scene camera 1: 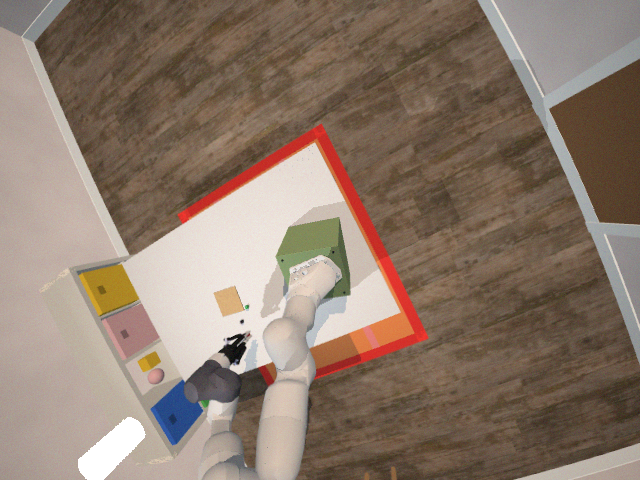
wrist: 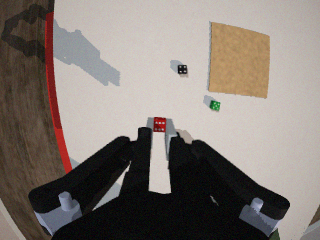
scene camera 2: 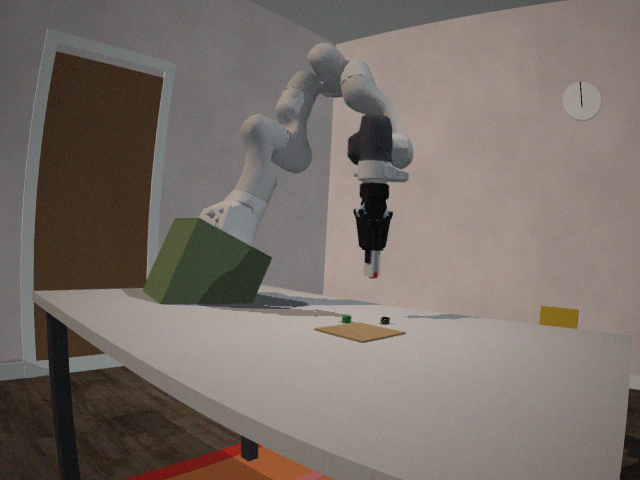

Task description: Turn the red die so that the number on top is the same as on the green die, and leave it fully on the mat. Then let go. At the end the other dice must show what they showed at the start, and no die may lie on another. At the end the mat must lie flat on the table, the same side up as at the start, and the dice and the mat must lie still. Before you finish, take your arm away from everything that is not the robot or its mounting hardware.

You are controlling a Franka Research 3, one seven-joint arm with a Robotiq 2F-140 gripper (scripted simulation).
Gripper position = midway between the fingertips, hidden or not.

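My gripper (scene camera 2: 371, 276), (wrist: 159, 127). Tan mat (scene camera 2: 360, 332), (wrist: 240, 59).
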